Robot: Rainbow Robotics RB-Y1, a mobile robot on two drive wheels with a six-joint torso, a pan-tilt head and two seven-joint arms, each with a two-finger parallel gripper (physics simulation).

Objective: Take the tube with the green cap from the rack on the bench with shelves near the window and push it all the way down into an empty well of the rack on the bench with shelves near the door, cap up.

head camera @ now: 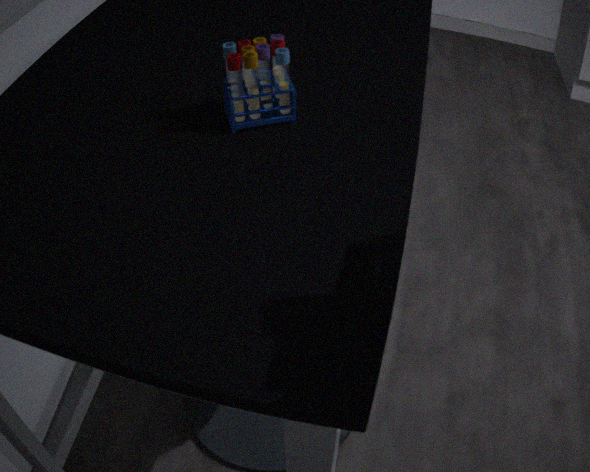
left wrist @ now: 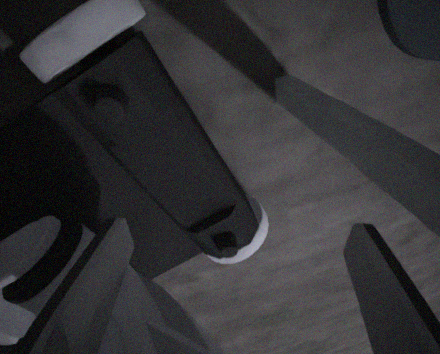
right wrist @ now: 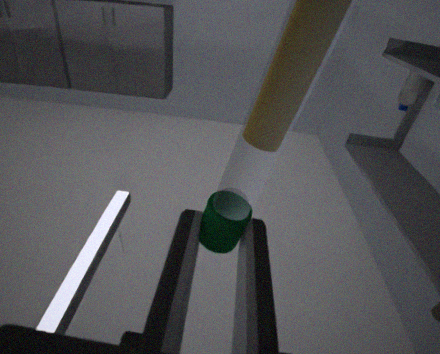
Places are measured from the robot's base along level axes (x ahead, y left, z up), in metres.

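Where they show: left gripper, fingertip midpoint: [left wrist: 235, 235]; right gripper, fingertip midpoint: [right wrist: 221, 228].
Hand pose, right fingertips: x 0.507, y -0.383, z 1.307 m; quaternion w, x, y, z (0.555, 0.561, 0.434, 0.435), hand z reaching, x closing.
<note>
Things, the pixels of their top centre, and the offset from my right fingertips. Level surfaces: height alone.
- tube with the green cap, top centre: [right wrist: 240, 239] 0.009 m left, 0.002 m ahead, 0.005 m up
- blue rack at its top centre: [head camera: 258, 82] 0.395 m left, 0.206 m ahead, 0.335 m down
- dark bench at its surface level: 0.392 m down
- grey floor at its surface level: 1.306 m down
- round dark base at its top centre: [head camera: 270, 396] 0.413 m left, 0.271 m ahead, 1.276 m down
- shelf at its top centre: [right wrist: 415, 57] 0.460 m left, 1.322 m ahead, 0.046 m up
The tube with the green cap [right wrist: 295, 75] is in my right gripper [right wrist: 221, 228], which is shut on its green cap. The clear tube with yellowish content extends up and right from the cap in the right wrist view. A blue rack [head camera: 265, 120] stands upright toward the back of the dark bench [head camera: 200, 225] in the head view. It holds several tubes with red, yellow, purple and light blue caps; which wells are empty cannot be told. My left gripper [left wrist: 235, 235] is open with no object between its fingers. Neither gripper shows in the head view.
The bench's right edge borders the grey floor [head camera: 490, 250]. A round dark base [head camera: 240, 440] is below its front edge. In the right wrist view, a wall cabinet [right wrist: 115, 50] is at upper left and a shelf [right wrist: 415, 57] at upper right. Robot body parts fill the left wrist view's left side.
</note>
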